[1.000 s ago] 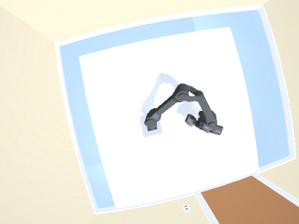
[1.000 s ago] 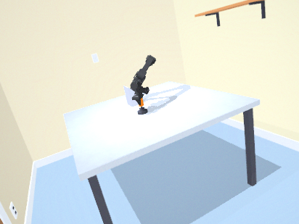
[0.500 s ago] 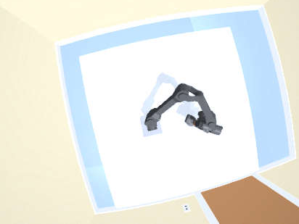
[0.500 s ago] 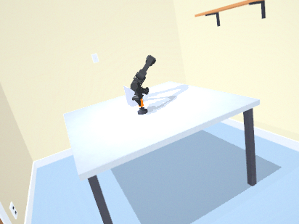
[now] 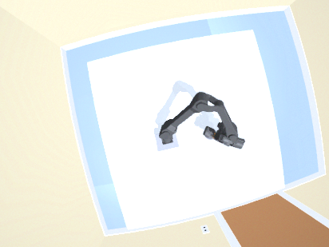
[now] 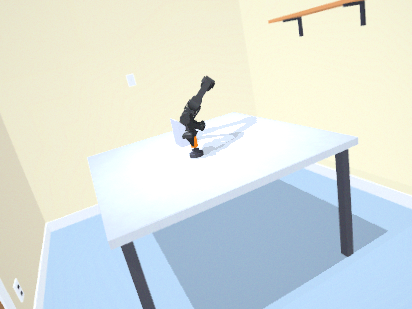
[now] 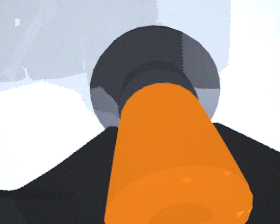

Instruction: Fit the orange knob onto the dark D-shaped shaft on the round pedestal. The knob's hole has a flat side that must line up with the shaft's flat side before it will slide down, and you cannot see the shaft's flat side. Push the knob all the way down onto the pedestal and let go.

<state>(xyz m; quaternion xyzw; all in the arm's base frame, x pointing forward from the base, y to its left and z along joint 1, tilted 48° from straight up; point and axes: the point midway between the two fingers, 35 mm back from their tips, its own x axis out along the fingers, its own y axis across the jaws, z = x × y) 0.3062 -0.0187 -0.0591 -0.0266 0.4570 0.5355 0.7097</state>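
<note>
Now: gripper tip 4 cm above the pedestal. Also, from my gripper tip: orange knob (2 cm above).
</note>
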